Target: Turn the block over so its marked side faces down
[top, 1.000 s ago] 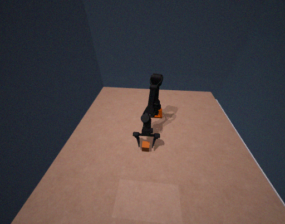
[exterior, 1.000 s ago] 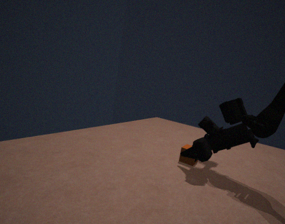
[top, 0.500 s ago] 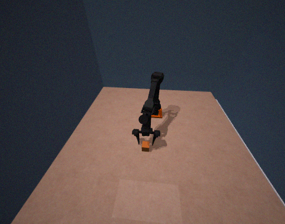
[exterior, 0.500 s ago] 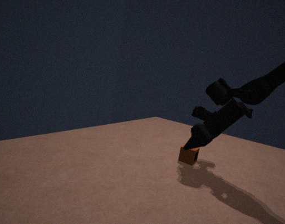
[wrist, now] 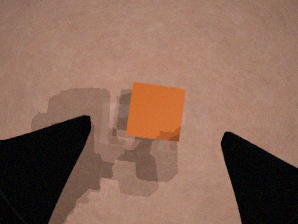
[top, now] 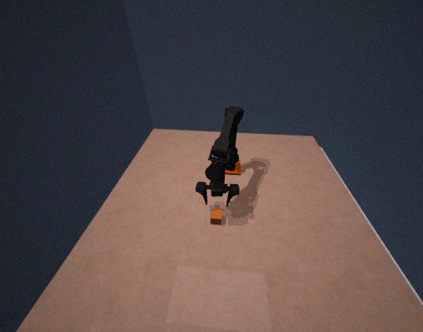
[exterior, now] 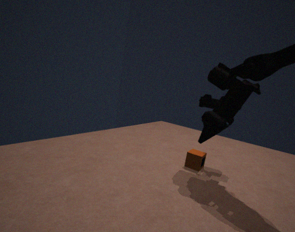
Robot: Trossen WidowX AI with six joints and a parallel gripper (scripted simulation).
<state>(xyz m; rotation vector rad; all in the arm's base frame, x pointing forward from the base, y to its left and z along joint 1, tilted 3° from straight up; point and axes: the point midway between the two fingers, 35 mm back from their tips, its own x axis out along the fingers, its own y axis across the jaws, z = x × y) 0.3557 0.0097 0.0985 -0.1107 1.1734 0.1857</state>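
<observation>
My gripper tip is 7 cm above the orange block.
</observation>
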